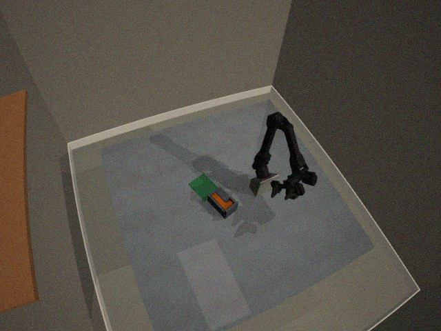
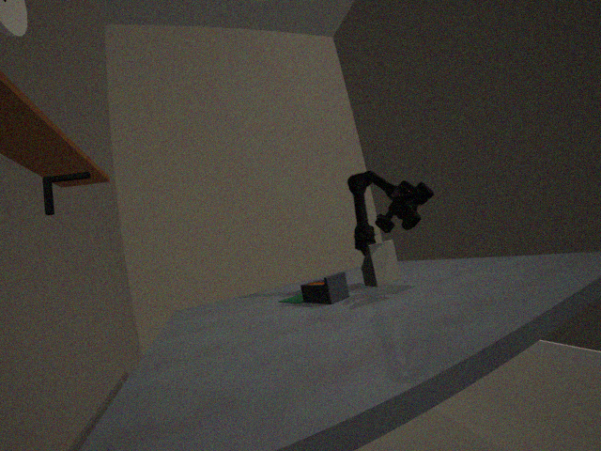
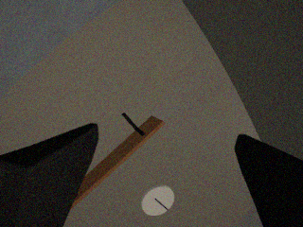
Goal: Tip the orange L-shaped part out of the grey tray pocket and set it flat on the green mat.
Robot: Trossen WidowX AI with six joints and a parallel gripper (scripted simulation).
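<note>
My gripper tip is now 18 cm short of the orange L-shaped part, 18 cm to the left of it and 23 cm above it. The rest, counted from my gripper tip: green mat: 24 cm ahead, 34 cm to the right, 29 cm below.
</note>
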